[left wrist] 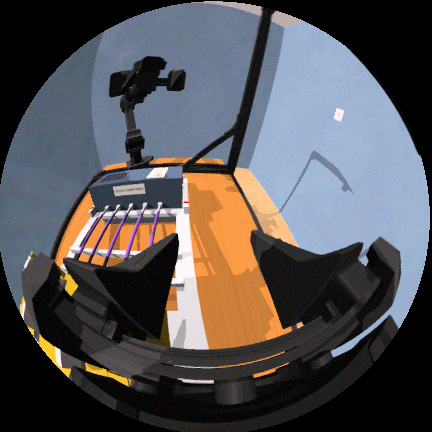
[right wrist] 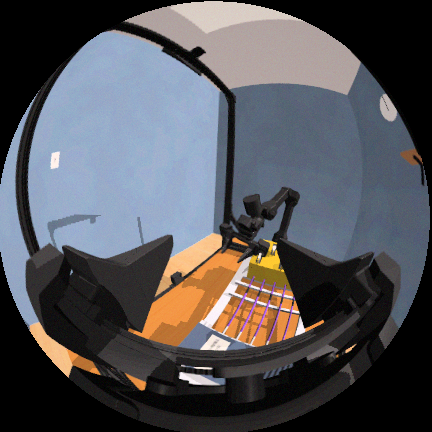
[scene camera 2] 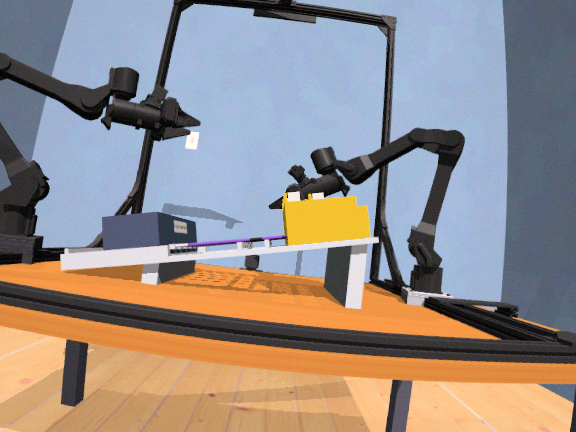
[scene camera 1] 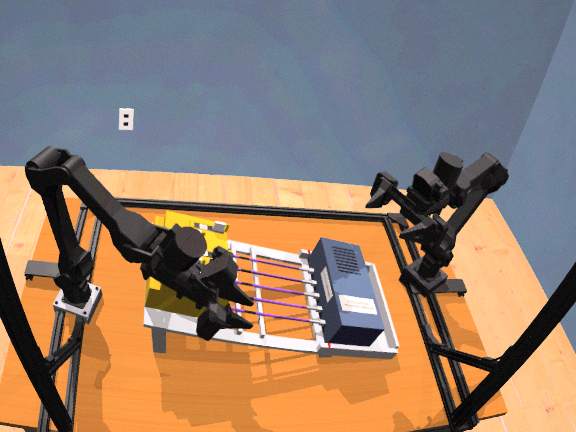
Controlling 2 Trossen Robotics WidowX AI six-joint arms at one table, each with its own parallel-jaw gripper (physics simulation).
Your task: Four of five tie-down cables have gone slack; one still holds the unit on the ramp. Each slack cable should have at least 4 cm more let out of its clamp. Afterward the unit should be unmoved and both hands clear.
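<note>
The dark blue unit (scene camera 1: 340,287) (scene camera 2: 130,232) (left wrist: 160,192) sits at the low end of the white ramp (scene camera 1: 290,345) (scene camera 2: 220,255). Several purple cables (scene camera 1: 285,290) (scene camera 2: 220,242) run from it to a yellow block (scene camera 1: 170,302) (scene camera 2: 325,222) at the high end. White-and-grey clamps (scene camera 1: 220,226) (scene camera 2: 293,196) stand on the block; my left arm hides some. Which cables are slack I cannot tell. My left gripper (scene camera 1: 252,314) (left wrist: 214,236) is partly open and empty, above the block's cable-side edge, near the front cables. My right gripper (scene camera 1: 385,221) (scene camera 2: 194,128) is wide open and empty, raised away from the unit.
Black frame rails (scene camera 1: 250,208) (scene camera 2: 250,333) border the orange table (scene camera 1: 200,390). Slanted black posts (scene camera 1: 515,337) rise at the front corners in scene camera 1. White crossbars (scene camera 1: 257,280) span the ramp under the cables. A ramp leg (scene camera 2: 356,280) stands under the high end.
</note>
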